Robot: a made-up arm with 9 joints. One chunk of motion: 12 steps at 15 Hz.
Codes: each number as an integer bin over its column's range. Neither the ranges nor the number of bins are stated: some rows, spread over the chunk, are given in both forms.
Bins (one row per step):
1: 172 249 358 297 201 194 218 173 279
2: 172 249 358 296 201 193 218 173 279
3: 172 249 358 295 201 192 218 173 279
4: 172 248 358 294 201 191 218 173 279
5: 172 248 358 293 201 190 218 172 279
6: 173 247 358 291 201 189 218 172 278
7: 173 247 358 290 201 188 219 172 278
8: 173 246 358 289 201 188 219 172 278
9: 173 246 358 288 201 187 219 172 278
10: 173 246 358 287 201 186 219 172 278
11: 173 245 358 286 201 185 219 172 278
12: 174 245 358 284 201 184 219 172 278
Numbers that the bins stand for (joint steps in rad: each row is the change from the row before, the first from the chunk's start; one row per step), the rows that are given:
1: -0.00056 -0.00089 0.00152 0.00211 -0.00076 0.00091 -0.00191 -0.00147 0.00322
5: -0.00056 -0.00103 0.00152 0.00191 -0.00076 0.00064 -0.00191 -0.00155 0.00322
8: -0.00049 -0.00130 0.00152 0.00170 -0.00076 0.00051 -0.00186 -0.00155 0.00308
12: -0.00042 -0.00144 0.00152 0.00145 -0.00076 0.00024 -0.00186 -0.00155 0.00308
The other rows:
2: -0.00056 -0.00089 0.00152 0.00206 -0.00076 0.00084 -0.00191 -0.00147 0.00322
3: -0.00056 -0.00089 0.00152 0.00201 -0.00076 0.00077 -0.00191 -0.00147 0.00322
4: -0.00056 -0.00103 0.00152 0.00196 -0.00076 0.00071 -0.00191 -0.00147 0.00322
6: -0.00049 -0.00116 0.00152 0.00181 -0.00076 0.00058 -0.00191 -0.00155 0.00308
7: -0.00049 -0.00116 0.00152 0.00176 -0.00076 0.00051 -0.00186 -0.00155 0.00308
9: -0.00049 -0.00130 0.00152 0.00165 -0.00076 0.00044 -0.00186 -0.00155 0.00308
10: -0.00049 -0.00130 0.00152 0.00160 -0.00076 0.00038 -0.00186 -0.00155 0.00308
11: -0.00049 -0.00144 0.00152 0.00155 -0.00076 0.00031 -0.00186 -0.00155 0.00308

